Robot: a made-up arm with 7 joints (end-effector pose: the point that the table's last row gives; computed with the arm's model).
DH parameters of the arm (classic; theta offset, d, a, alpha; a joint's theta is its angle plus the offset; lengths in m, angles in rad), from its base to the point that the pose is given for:
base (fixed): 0 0 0 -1.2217
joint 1: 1.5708 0 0 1.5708
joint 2: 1.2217 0 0 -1.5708
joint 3: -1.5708 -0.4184 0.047 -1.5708
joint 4: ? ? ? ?
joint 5: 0 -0.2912 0 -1.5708
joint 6: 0 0 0 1.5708
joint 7: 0 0 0 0
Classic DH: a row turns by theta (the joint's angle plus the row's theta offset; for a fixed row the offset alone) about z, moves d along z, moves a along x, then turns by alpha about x.
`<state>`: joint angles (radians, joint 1 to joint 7).
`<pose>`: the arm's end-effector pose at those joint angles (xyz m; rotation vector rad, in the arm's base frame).
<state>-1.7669 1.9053 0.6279 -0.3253 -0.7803 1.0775 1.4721</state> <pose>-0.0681 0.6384 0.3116 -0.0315 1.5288 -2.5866</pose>
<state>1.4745 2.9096 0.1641 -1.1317 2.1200 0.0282 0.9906</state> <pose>0.5321 0.3409 -0.1330 0.2980 -0.6401 0.4809</pose>
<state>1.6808 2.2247 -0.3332 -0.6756 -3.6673 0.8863 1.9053</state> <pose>0.1158 0.6870 0.0325 1.2521 -0.7114 2.6072</pose>
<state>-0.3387 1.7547 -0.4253 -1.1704 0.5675 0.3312 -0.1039</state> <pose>0.3306 0.5422 0.0782 1.2405 -0.7822 -0.5542</pose>
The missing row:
joint 4: 0 0 -0.0353 1.5708
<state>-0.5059 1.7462 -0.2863 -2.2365 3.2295 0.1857 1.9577</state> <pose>0.3124 0.2240 0.1089 -1.5989 1.0414 1.7803</pose>
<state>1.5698 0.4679 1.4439 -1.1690 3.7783 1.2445 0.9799</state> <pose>-0.5253 0.3549 0.0881 -2.3902 -1.5239 1.2921</pose>
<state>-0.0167 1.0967 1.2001 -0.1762 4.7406 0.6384 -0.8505</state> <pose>0.0310 0.6596 -0.2718 0.9469 1.1947 -0.5952</pose>
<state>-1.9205 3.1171 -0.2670 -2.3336 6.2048 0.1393 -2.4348</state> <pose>-0.2800 0.0842 0.2300 -1.3191 -2.3256 -0.2103</pose>
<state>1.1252 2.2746 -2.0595 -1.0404 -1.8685 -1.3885 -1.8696</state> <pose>-0.0793 0.5692 0.3221 -2.5144 -1.5068 0.0091</pose>
